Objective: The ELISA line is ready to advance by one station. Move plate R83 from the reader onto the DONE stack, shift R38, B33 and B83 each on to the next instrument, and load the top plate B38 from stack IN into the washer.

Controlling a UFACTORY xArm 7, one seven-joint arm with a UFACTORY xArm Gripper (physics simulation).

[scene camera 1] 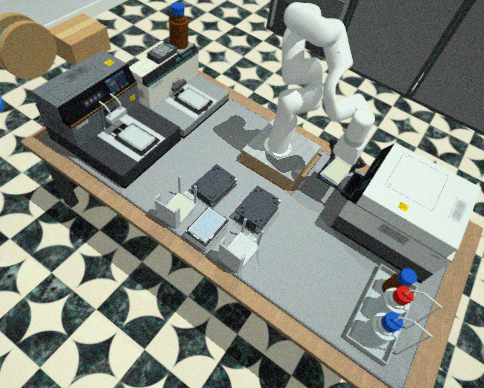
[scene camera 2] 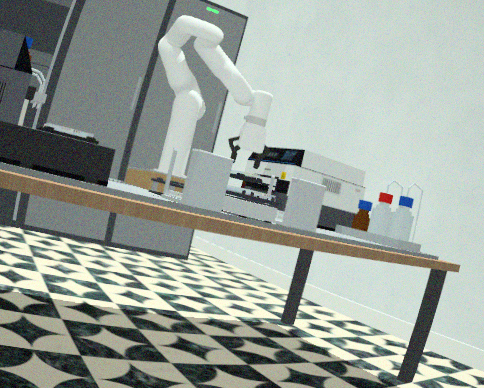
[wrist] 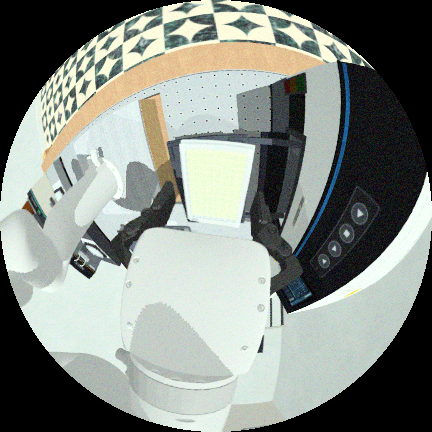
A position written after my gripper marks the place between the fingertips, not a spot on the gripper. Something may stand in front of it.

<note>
My gripper (scene camera 2: 243,165) is open, with nothing in its grasp. Also in view: a pale yellow well plate (wrist: 215,173). I also see a white rack (scene camera 2: 208,174), a reader keypad (wrist: 361,209) and a reader drawer tray (wrist: 172,145).
My gripper is seen too in scene camera 1 (scene camera 1: 341,164) and in the wrist view (wrist: 212,194). The white rack also shows in scene camera 1 (scene camera 1: 171,217).
</note>
